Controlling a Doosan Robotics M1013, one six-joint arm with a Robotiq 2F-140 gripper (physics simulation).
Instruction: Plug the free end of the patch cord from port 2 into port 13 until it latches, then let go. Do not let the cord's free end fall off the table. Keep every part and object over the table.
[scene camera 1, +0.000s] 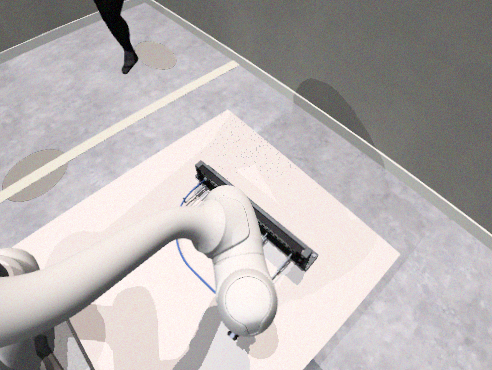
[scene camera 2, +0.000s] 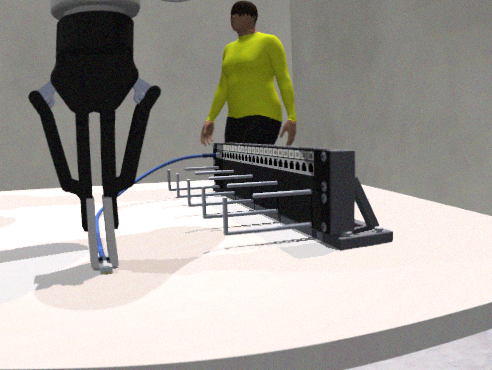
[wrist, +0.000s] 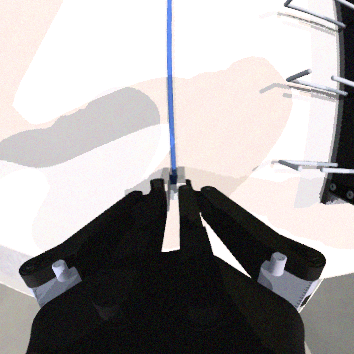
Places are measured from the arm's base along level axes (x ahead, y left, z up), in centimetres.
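Where they show: gripper, fingertip midpoint: (scene camera 2: 104, 263) (wrist: 174, 176).
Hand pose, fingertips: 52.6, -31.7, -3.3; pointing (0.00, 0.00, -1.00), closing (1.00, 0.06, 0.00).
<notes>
After its pixels a point has its place, as x, y, z.
The blue patch cord (scene camera 1: 192, 270) @[52.0, -8.9, -2.9] (scene camera 2: 165, 162) @[65.8, 8.6, 3.3] (wrist: 170, 90) @[52.2, -21.3, -2.9] runs from the far end of the black patch panel (scene camera 1: 280, 227) @[78.6, -22.3, 6.6] (scene camera 2: 295, 205) @[76.0, -25.4, -0.3] (wrist: 348, 125) @[76.0, -23.9, -0.9] in an arc down to its free-end plug (scene camera 2: 105, 268) @[52.7, -34.6, -2.9] (wrist: 173, 190) @[52.5, -33.2, -2.4]. My gripper (scene camera 2: 104, 264) @[52.6, -31.7, -3.3] (wrist: 174, 176) @[52.6, -31.7, -3.3] points down and is shut on the plug, a finger pad on each side of it, low over the table. I cannot tell whether the plug touches the table. In scene camera 1 the arm hides the plug and most of the gripper. The panel's port row (scene camera 2: 270, 161) @[76.4, -16.8, 4.5] faces the gripper side; I cannot single out port 13.
Grey cable-support bars (scene camera 2: 282, 193) @[72.3, -29.7, 1.9] (wrist: 312, 87) @[69.8, -19.7, -1.8] stick out from the panel's front, between it and my gripper. The panel stands on a foot (scene camera 2: 367, 239) @[79.3, -36.1, -2.7] on the pale table (scene camera 1: 350, 220) @[101.3, -37.7, -3.5] (scene camera 2: 300, 320) @[64.6, -49.6, -3.5]. A person (scene camera 1: 117, 25) (scene camera 2: 255, 75) in a yellow top stands beyond the table.
</notes>
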